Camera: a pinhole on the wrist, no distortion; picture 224 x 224 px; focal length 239.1 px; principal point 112.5 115.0 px. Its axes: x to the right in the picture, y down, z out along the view. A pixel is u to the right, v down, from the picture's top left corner.
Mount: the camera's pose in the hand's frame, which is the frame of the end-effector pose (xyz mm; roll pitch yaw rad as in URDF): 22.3 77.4 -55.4 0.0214 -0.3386 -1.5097
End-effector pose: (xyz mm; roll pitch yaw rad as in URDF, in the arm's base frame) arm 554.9 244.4 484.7 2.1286 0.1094 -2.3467
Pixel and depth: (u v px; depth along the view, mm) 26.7 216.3 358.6
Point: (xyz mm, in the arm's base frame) 167.2 391.1 616.3
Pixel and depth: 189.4 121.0 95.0
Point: 478.7 281.1 526.5
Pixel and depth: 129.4 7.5 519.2
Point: 377.6 748.7 444.7
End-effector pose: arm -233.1 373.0 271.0 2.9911 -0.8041 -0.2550
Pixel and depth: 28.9 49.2 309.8
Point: -256.1 66.3 104.2
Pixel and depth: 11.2 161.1 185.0
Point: -217.4 135.0 261.9
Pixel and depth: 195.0 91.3 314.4
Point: -90.8 214.4 78.1
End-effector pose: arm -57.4 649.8 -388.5 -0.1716 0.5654 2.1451
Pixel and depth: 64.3 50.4 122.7
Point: -179.6 570.5 -356.5
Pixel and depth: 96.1 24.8 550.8
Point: -371.7 485.8 55.7
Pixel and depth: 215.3 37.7 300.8
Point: -174.2 658.0 -128.7
